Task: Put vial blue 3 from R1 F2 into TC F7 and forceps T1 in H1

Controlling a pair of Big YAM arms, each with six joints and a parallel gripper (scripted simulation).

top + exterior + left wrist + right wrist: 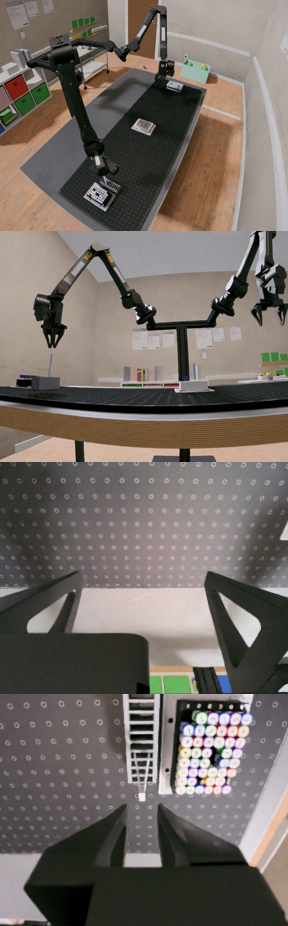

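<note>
Now: the grey holder H1 2 cm ahead of my right hand and 17 cm below it.
</note>
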